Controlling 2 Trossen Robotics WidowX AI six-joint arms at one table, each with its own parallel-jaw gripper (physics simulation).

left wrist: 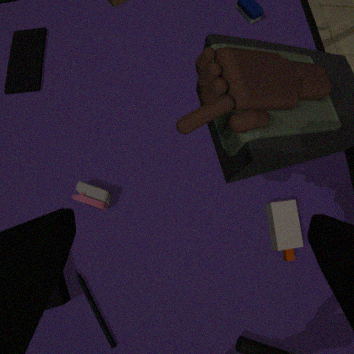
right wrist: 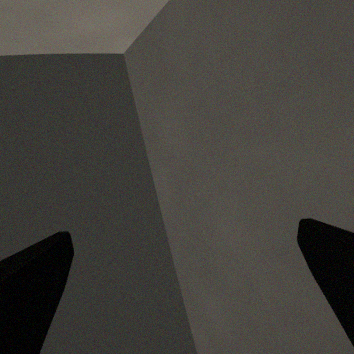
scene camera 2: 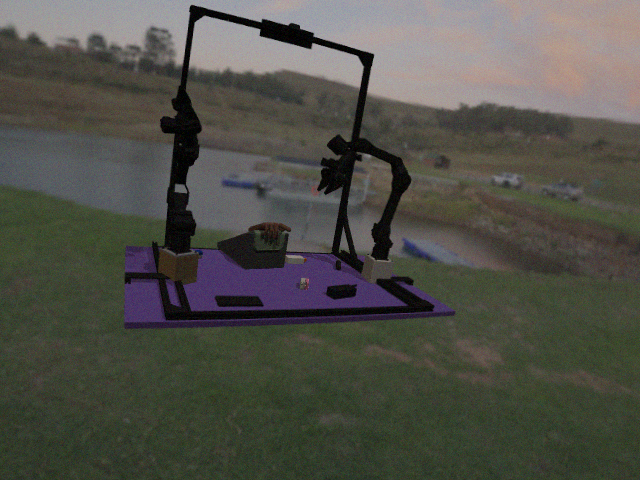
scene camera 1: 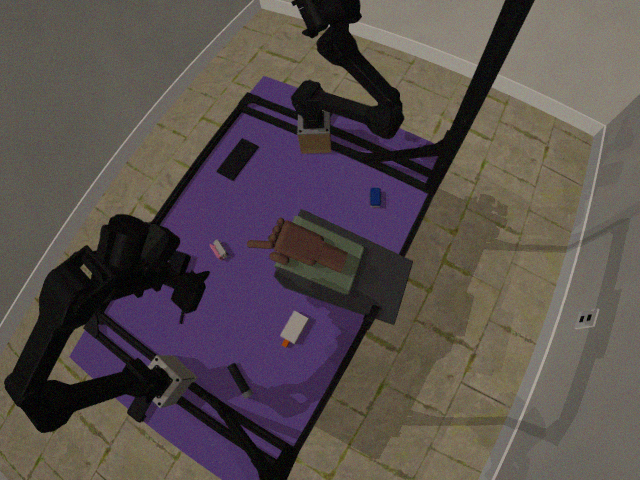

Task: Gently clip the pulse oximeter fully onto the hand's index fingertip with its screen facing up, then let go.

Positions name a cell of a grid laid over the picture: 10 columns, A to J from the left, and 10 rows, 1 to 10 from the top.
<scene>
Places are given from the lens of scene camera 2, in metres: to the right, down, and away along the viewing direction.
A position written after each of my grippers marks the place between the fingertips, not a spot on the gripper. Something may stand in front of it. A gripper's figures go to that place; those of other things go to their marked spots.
my left gripper (scene camera 2: F5): 0.01, -0.20, 1.68
my right gripper (scene camera 2: C2): -0.43, -0.46, 1.25
grey slab (scene camera 2: D6): -0.34, 0.04, 1.74
</scene>
